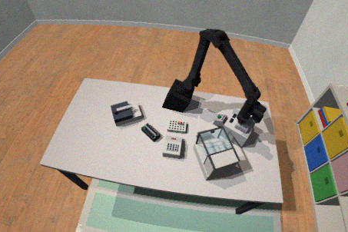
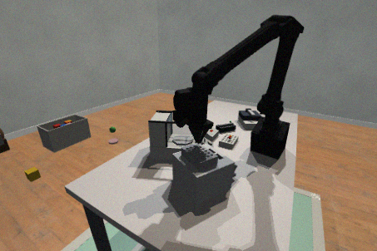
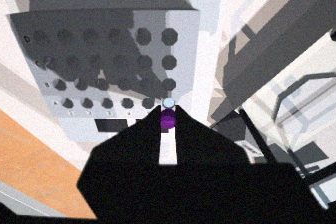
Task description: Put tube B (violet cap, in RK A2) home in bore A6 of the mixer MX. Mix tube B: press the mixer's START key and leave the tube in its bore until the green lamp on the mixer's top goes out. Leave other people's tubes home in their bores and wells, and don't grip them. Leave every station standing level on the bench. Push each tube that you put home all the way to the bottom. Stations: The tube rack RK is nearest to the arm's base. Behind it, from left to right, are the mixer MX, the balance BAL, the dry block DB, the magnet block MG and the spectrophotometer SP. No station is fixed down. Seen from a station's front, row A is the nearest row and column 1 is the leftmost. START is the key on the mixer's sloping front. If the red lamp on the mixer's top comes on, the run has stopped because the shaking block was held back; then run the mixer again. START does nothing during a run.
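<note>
Right now the mixer block is 3 cm behind my hand, 4 cm to the left of it and 4 cm below it. From my hand the other things lie so: green start key (9 cm behind, 13 cm to the right, 12 cm below); tube B (2 cm below); print key (7 cm ahead, 22 cm to the right, 12 cm below).
</note>
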